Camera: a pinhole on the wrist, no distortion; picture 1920 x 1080 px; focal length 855.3 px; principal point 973.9 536.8 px. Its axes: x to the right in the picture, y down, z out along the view. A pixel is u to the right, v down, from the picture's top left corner.
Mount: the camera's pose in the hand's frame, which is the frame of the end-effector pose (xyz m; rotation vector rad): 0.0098 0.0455 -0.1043 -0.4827 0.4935 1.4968
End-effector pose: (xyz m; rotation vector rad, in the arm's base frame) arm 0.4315 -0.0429 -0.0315 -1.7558 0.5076 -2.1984
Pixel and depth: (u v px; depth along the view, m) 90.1 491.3 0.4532
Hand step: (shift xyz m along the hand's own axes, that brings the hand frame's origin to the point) 0.0323 -0.0696 0.5372
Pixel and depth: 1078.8 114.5 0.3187
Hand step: 0.1715 0.2606 0.1312
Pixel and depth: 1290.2 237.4 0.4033
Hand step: 0.1580 0.3996 0.1354
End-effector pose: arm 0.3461 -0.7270 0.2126 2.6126 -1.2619 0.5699
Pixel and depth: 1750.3 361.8 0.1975
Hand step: 0.0552 0.3056 -0.0490
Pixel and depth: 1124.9 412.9 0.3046
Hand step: 0.0584 0.2664 0.1112
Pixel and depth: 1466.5 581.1 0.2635
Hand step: 0.0016 0.3229 0.0206
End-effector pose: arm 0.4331 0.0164 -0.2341 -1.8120 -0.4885 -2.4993
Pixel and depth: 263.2 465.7 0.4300
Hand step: 0.0453 0.0066 0.4534
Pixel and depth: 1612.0 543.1 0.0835
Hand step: 0.0111 0.1449 -0.0730
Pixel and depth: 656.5 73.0 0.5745
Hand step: 0.3250 0.2027 0.4861
